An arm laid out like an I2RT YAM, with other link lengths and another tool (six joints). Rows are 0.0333 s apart.
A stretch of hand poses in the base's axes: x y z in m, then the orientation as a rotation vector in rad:
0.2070 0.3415 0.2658 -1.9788 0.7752 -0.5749
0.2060 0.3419 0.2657 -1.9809 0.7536 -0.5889
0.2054 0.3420 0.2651 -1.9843 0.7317 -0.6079
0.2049 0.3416 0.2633 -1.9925 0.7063 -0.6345
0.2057 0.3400 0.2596 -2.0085 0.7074 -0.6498
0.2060 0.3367 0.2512 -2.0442 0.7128 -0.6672
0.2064 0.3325 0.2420 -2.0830 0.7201 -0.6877
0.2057 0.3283 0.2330 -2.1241 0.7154 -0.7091
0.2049 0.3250 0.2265 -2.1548 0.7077 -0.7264
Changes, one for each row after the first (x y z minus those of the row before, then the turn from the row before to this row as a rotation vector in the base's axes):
-0.0010 0.0004 -0.0001 -0.0073 -0.0170 0.0097
-0.0006 0.0001 -0.0006 -0.0107 -0.0196 0.0080
-0.0005 -0.0004 -0.0018 -0.0182 -0.0236 0.0076
0.0008 -0.0016 -0.0037 -0.0202 -0.0023 -0.0061
0.0003 -0.0033 -0.0084 -0.0382 0.0061 -0.0089
0.0004 -0.0042 -0.0092 -0.0421 0.0064 -0.0113
-0.0007 -0.0042 -0.0090 -0.0448 0.0024 -0.0031
-0.0008 -0.0033 -0.0065 -0.0341 -0.0004 0.0001

